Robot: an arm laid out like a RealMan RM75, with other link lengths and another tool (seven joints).
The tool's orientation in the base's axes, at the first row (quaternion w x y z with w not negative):
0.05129 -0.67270 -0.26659 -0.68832
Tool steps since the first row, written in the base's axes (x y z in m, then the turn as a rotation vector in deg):
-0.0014 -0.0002 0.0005 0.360 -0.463 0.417
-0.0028 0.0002 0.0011 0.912 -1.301 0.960
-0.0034 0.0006 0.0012 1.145 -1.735 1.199
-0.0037 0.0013 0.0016 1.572 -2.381 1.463
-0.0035 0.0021 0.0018 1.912 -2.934 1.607
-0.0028 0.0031 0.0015 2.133 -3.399 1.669
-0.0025 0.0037 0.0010 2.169 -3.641 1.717
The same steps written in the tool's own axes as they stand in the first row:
0.0005 -0.0003 -0.0014 0.232 0.674 0.102
0.0014 -0.0010 -0.0025 0.459 1.787 0.207
0.0016 -0.0016 -0.0029 0.541 2.328 0.216
0.0022 -0.0022 -0.0028 0.568 3.141 0.306
0.0026 -0.0028 -0.0023 0.515 3.801 0.363
0.0026 -0.0034 -0.0012 0.421 4.311 0.356
0.0022 -0.0039 -0.0007 0.394 4.547 0.281

